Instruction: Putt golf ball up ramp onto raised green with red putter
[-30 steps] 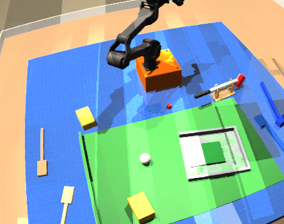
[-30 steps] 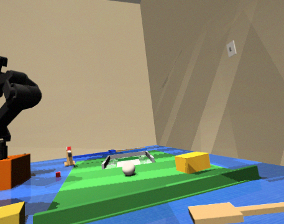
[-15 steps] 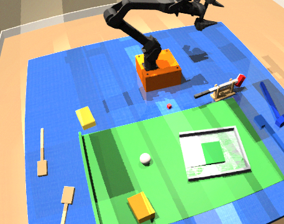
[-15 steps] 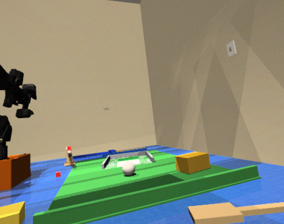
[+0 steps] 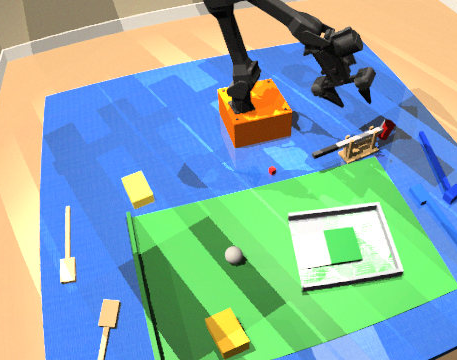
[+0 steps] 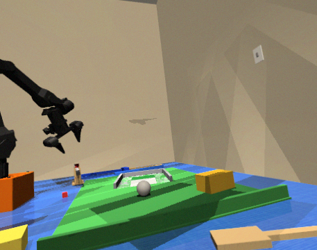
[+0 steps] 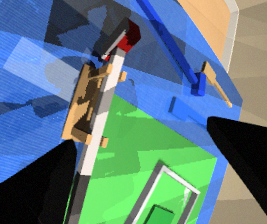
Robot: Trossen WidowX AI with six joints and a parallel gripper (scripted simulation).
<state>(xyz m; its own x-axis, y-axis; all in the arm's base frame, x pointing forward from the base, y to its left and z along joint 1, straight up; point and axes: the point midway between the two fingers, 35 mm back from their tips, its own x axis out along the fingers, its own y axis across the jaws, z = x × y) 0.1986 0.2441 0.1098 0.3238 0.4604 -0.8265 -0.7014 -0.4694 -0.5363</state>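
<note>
My gripper tip is 1 cm short of the red putter, 1 cm to the right of it and 12 cm above it. From my gripper tip the other things lie so: wooden rack (2 cm ahead, 2 cm to the left, 14 cm below); then small red cube (1 cm behind, 25 cm to the right, 17 cm below); then white golf ball (22 cm ahead, 45 cm to the right, 15 cm below).
</note>
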